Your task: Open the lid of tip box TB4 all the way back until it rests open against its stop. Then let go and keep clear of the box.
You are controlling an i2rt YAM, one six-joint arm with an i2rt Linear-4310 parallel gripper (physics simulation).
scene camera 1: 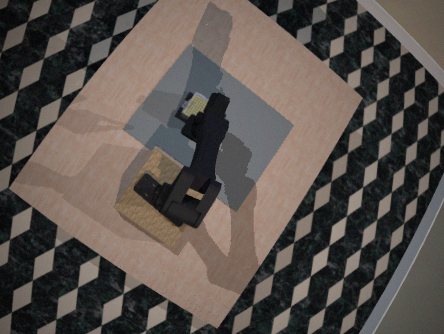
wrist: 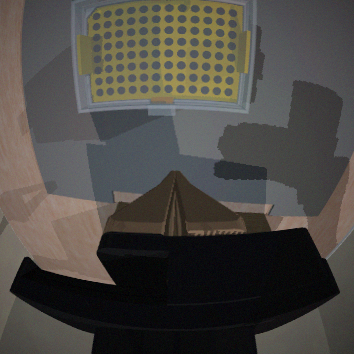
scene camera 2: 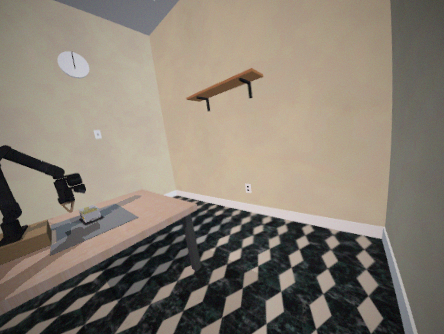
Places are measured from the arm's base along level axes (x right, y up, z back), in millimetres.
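Pixels of known places: gripper, fingertip midpoint: (wrist: 174, 177) (scene camera 2: 71, 212); arm's base, origin of the base link: (scene camera 1: 162, 200) (scene camera 2: 14, 235).
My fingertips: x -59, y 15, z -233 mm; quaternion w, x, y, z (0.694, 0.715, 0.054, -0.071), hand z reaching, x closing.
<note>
For each thing: its middle in the pictures, then the offset to it from my fingertips. Level surfaces: height alone.
- tip box, body centre: (wrist: 163, 49) (scene camera 1: 202, 113) (scene camera 2: 89, 213) dx -26, dy -51, dz -86 mm
- clear cover with a front tab, body centre: (wrist: 160, 46) (scene camera 1: 204, 111) (scene camera 2: 88, 209) dx -25, dy -21, dz -85 mm
- grey mat, its level: dy -89 mm
- pinkish wooden table, its level: dy -93 mm
The tip box (scene camera 1: 195, 106) (scene camera 2: 90, 215) (wrist: 162, 60) stands on the grey mat, with a yellow rack full of round holes showing in it. Its label is not readable. In the wrist view, a clear cover with a front tab (wrist: 161, 110) appears to lie flat over the rack; no raised lid shows behind it. The far edge is cut off by the frame. My gripper (scene camera 2: 70, 209) (wrist: 174, 177) is shut, with brown fingertips together and nothing between them. It hangs above the mat in front of the box's tab side, apart from it. In scene camera 1 the arm hides the fingertips.
The grey mat (scene camera 1: 265, 127) (scene camera 2: 116, 218) lies on the pinkish wooden table (scene camera 1: 320, 97) (scene camera 2: 162, 201). The arm's base stands on a wooden block (scene camera 1: 167, 235) (scene camera 2: 30, 242) at the mat's near side. A wall shelf (scene camera 2: 225, 86) is far beyond the table.
</note>
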